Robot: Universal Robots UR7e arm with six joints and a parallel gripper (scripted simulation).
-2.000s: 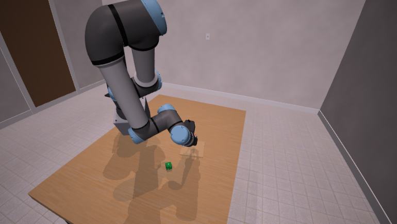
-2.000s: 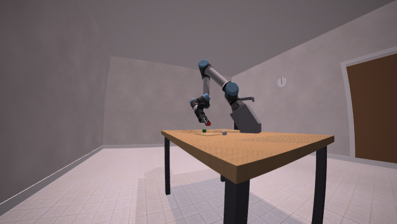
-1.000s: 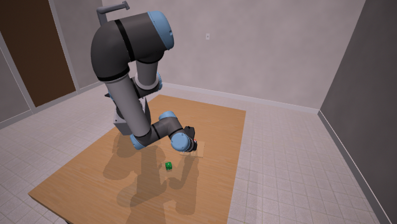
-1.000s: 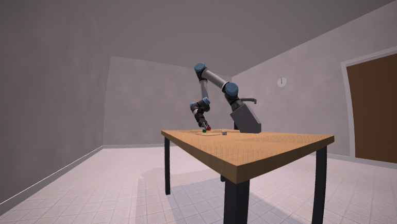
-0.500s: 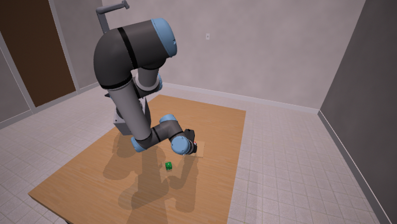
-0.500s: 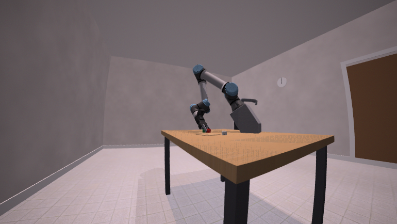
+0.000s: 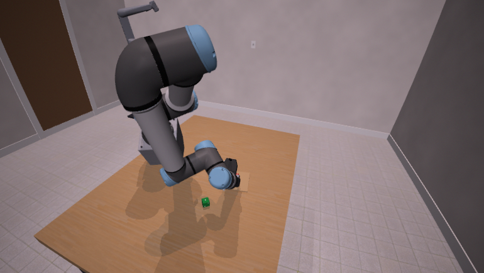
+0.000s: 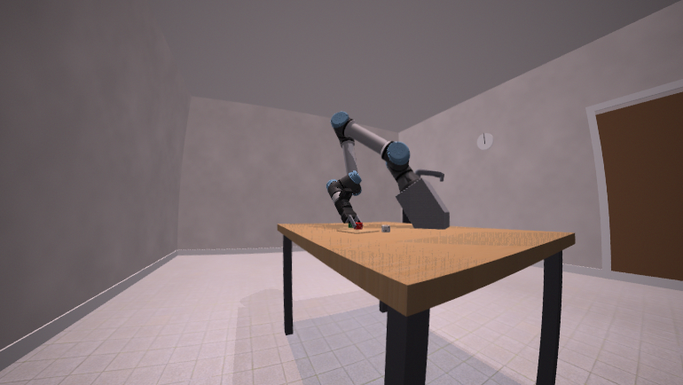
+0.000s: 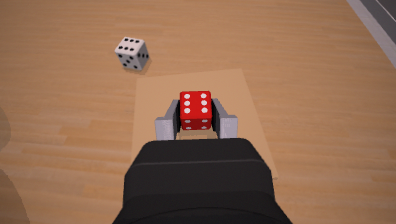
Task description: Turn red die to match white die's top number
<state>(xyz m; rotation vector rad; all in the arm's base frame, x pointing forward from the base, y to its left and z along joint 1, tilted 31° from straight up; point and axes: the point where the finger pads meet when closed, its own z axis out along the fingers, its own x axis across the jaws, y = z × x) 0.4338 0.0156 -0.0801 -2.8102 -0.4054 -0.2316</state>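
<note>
Now: hand 1 cm to the right of the red die and 1 cm above it. The rest, counted from my hand: white die 10 cm behind, 9 cm to the left, 2 cm below; green die 19 cm to the right, 6 cm behind, 2 cm below; tan mat 3 cm below, 1 cm to the left.
</note>
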